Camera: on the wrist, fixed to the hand. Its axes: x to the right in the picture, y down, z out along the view.
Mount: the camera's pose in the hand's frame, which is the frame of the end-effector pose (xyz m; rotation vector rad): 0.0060 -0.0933 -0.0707 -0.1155 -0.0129 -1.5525
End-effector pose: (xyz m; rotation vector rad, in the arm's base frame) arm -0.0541 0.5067 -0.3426 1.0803 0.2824 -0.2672
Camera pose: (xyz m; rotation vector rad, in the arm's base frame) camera -0.0878 0.5277 -0.4529 0.5375 1.0821 -1.6043
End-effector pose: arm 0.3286 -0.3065 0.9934 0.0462 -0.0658 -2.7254
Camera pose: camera 0.2886 -0.2264 0.9177 -0.0284 -0.1060 2.0037
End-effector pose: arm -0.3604 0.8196 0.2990 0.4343 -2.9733 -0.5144
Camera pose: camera -0.3319 0.7113 0.3338 -2.3289 1.7481 0.6095
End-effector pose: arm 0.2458 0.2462 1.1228 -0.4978 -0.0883 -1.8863
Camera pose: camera 0.1381 0.2545 1.0774 0.4481 0.3862 2.7308
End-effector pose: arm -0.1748 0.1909 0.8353 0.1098 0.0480 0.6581
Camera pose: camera -0.1190 0.1274 0.7541 -0.0526 0.0666 -0.8905
